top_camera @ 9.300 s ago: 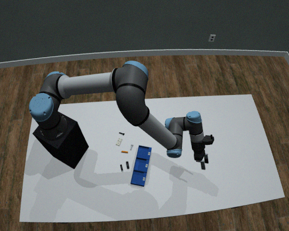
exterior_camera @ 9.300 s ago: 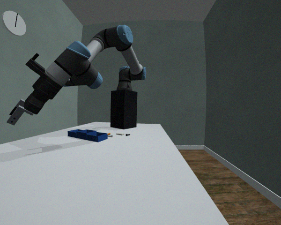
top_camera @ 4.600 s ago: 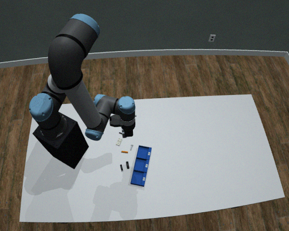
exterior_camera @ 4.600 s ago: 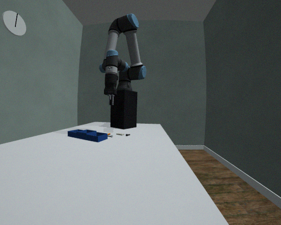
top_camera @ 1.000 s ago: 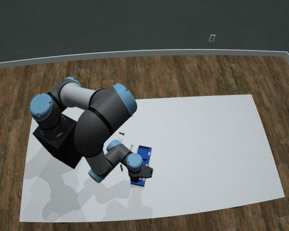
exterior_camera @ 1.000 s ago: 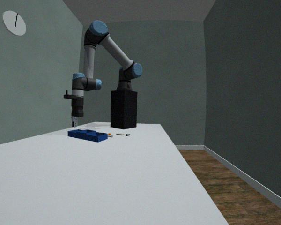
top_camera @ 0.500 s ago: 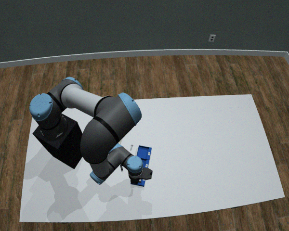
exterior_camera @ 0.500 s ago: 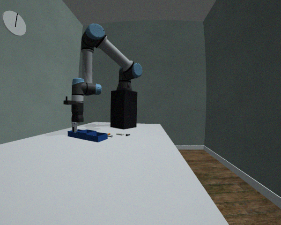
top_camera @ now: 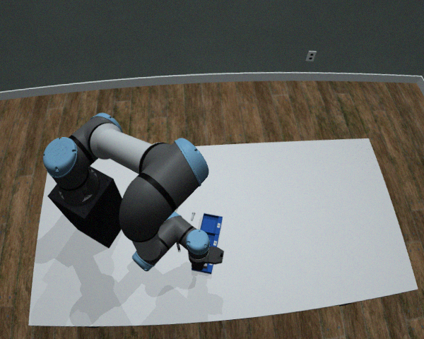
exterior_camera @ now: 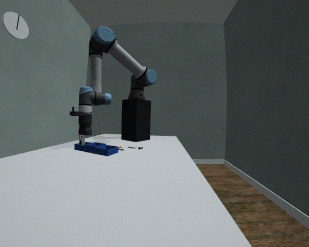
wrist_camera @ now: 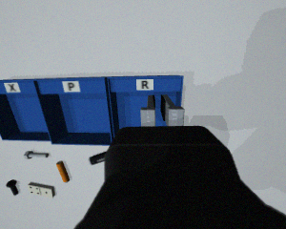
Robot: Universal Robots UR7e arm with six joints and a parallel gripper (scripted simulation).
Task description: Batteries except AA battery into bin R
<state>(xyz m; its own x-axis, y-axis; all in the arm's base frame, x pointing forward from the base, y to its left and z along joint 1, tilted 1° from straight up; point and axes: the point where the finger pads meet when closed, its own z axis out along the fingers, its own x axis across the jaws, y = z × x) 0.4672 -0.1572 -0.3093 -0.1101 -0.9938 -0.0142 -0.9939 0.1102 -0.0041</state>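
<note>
My hand is 100 mm to the right of the blue three-compartment bin tray and 20 mm above it. From my hand the other things lie so: silver bolt: 70 mm behind, 230 mm to the left, 30 mm below; dotted piece: 150 mm behind, 260 mm to the left, 30 mm below; orange battery: 110 mm behind, 190 mm to the left, 30 mm below.
</note>
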